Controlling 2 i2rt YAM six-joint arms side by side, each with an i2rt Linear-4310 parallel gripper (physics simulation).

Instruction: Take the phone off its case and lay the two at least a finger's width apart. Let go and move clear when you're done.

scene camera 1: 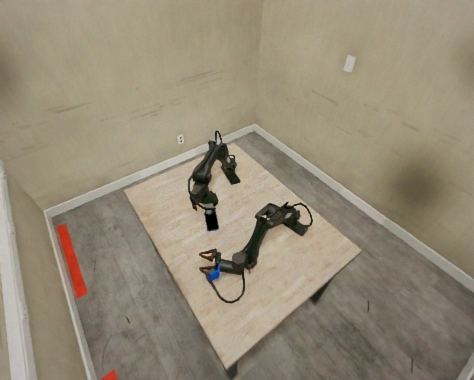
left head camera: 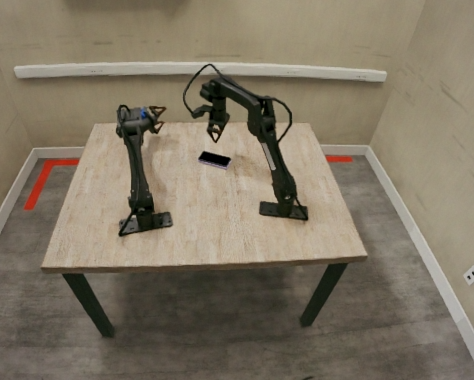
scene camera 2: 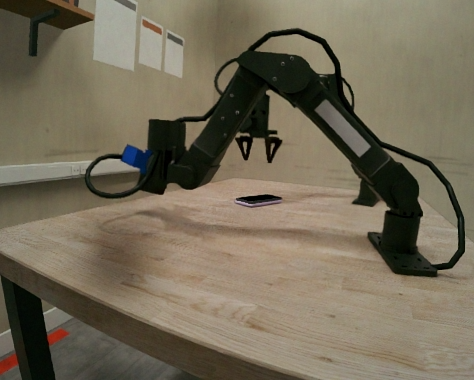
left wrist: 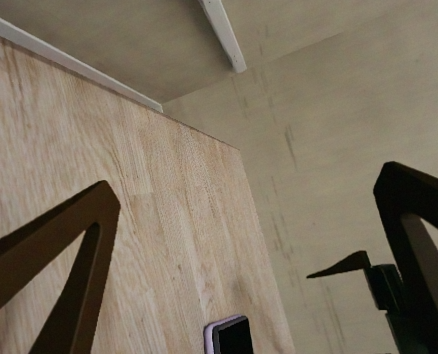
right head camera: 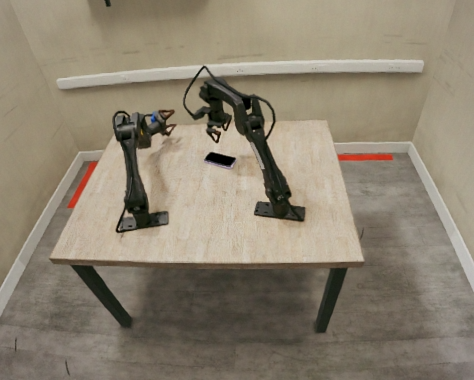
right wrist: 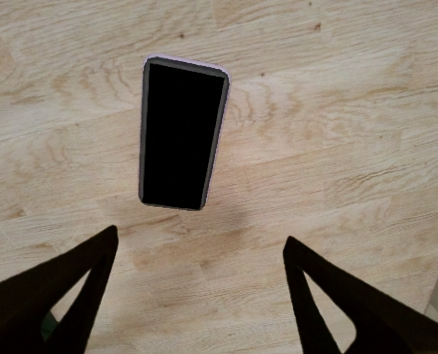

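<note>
The phone (left head camera: 215, 158) (right head camera: 220, 159) (scene camera 1: 212, 221) (scene camera 2: 259, 198) (left wrist: 236, 337) (right wrist: 182, 135) lies flat, black screen up, seated in its lilac case (scene camera 2: 259, 204) (left wrist: 208, 340), whose rim shows around the phone's edges. Both rest on the table. My right gripper (right head camera: 221, 135) (scene camera 2: 258, 160) (right wrist: 204, 239) is open and empty, pointing down well above the table near the phone; in the right wrist view the phone lies beyond its fingertips. My left gripper (left head camera: 162, 119) (right head camera: 174, 120) (scene camera 1: 201, 262) (left wrist: 238, 184) is open and empty, raised off to the phone's left in the head views.
The wooden table (left head camera: 200, 225) (right head camera: 200, 225) (scene camera 2: 225, 300) carries both arm bases, the left base (left head camera: 160, 220) and the right base (left head camera: 270, 209). A white rail (left head camera: 150, 69) runs along the wall behind the table. In scene camera 2, my left arm reaches across the front of the picture.
</note>
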